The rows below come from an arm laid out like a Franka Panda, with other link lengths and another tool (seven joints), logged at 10 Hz.
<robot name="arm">
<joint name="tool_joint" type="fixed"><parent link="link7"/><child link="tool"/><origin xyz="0.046 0.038 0.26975" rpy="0.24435 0 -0.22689"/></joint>
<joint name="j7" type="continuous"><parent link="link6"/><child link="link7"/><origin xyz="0.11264 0 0" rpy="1.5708 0 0"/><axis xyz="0 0 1"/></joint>
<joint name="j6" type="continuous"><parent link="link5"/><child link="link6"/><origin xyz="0 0 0" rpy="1.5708 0 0"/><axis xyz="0 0 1"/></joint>
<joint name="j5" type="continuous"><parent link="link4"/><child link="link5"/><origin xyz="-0.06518 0.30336 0" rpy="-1.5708 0 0"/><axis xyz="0 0 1"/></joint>
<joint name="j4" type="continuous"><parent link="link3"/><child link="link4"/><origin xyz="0.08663 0 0" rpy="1.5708 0 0"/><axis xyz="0 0 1"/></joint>
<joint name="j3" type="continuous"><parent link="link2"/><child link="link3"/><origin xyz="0 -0.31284 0" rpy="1.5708 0 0"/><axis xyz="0 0 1"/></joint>
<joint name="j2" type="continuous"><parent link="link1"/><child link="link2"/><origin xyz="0 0 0" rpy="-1.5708 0 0"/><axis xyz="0 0 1"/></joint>
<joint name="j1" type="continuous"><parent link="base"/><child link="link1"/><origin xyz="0 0 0.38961"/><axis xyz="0 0 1"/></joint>
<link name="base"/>
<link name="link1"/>
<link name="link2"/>
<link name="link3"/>
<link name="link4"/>
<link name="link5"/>
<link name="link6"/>
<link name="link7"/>
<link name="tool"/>
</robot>
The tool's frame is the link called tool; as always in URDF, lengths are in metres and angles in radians. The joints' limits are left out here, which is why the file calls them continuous.
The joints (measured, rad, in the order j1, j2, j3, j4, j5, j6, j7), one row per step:
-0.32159, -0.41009, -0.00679, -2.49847, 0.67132, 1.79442, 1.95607
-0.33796, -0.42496, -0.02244, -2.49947, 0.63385, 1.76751, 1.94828
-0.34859, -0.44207, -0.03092, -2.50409, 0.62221, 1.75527, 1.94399
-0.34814, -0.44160, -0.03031, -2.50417, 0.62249, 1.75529, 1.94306
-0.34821, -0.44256, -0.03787, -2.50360, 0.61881, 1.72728, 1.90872
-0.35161, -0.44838, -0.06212, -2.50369, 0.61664, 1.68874, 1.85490
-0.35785, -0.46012, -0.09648, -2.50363, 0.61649, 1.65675, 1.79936
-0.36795, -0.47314, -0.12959, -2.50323, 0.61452, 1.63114, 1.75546
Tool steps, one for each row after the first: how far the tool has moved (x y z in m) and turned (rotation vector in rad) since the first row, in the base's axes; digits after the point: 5 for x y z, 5 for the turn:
-0.00989, -0.01127, 0.00074, -0.01472, 0.00817, 0.00808
-0.01484, -0.01604, 0.00298, -0.01835, 0.00409, 0.00510
-0.01486, -0.01576, 0.00281, -0.01821, 0.00400, 0.00669
-0.02137, -0.01553, 0.00315, -0.00346, -0.00116, 0.04292
-0.02958, -0.01873, 0.00530, 0.02439, -0.02017, 0.08016
-0.03560, -0.02525, 0.00913, 0.05206, -0.05455, 0.10200
-0.04050, -0.03292, 0.01307, 0.07298, -0.08749, 0.10968

